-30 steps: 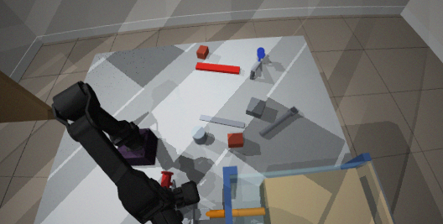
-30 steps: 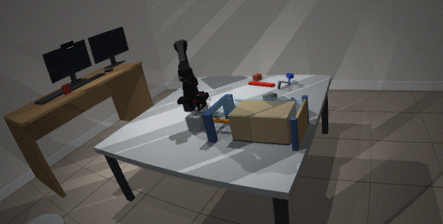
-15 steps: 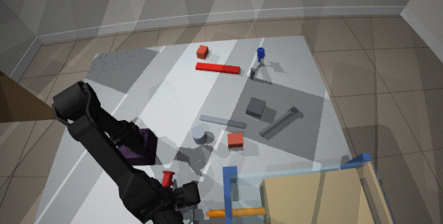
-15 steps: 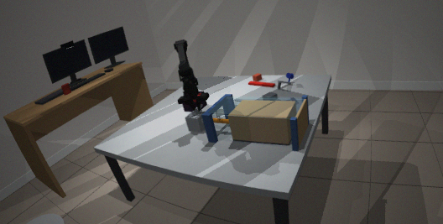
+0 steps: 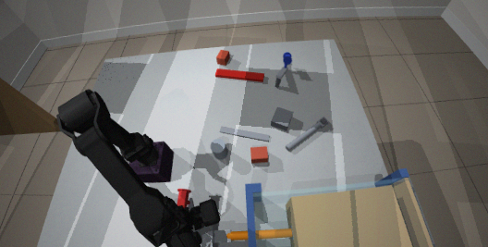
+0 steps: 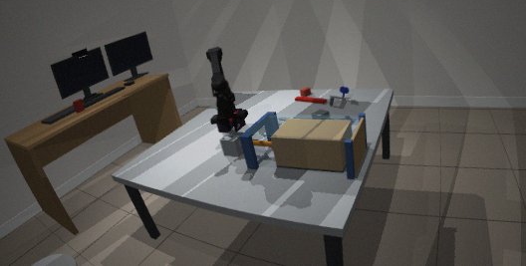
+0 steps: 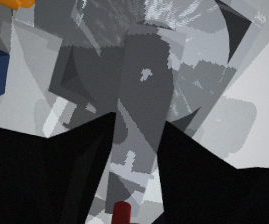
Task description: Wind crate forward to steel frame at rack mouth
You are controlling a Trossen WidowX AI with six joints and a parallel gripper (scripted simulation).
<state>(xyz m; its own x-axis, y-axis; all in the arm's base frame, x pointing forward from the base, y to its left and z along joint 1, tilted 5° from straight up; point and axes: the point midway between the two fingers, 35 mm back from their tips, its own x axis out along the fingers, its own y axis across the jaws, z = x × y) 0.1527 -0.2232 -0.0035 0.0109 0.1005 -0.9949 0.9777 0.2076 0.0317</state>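
Now: gripper tip 1 cm past the red-knobbed handle, 2 cm to the right of it and 2 cm below it. The rest, counted from my gripper tip: grey winch (1 cm behind, 5 cm to the right, 6 cm below); then red knob (1 cm behind, 6 cm to the left, 5 cm above); then blue steel frame (17 cm ahead, 5 cm to the right, 2 cm above).
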